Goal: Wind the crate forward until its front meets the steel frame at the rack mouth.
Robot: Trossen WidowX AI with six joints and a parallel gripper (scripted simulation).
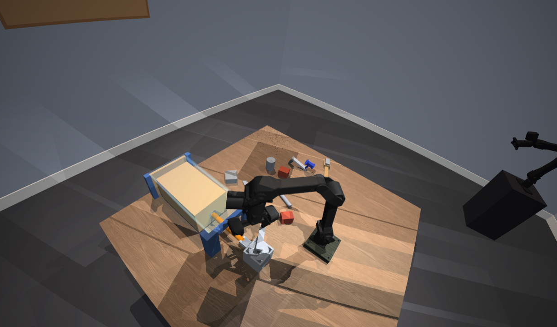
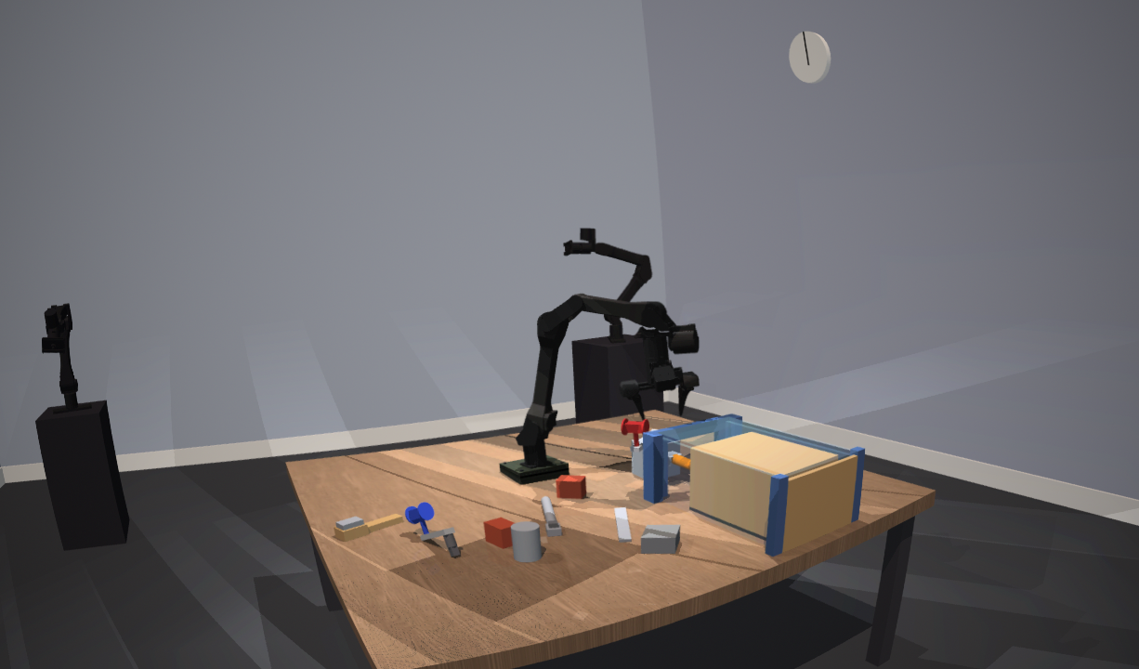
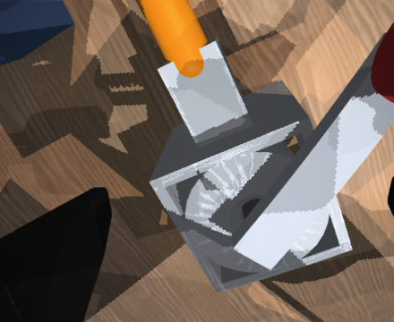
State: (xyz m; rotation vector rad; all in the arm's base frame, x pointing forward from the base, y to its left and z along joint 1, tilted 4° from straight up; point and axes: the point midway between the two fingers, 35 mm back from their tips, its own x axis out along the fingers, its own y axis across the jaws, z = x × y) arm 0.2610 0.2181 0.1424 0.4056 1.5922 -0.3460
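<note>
Right now the winch handle is 5 cm below my gripper tip, 4 cm to the right of it and 2 cm behind it. From my gripper tip the other things lie so: red knob: 8 cm to the right, 2 cm below; then grey winch: 13 cm below, 7 cm behind, 1 cm to the left; then blue frame: 11 cm ahead, 5 cm below, 1 cm to the left.
</note>
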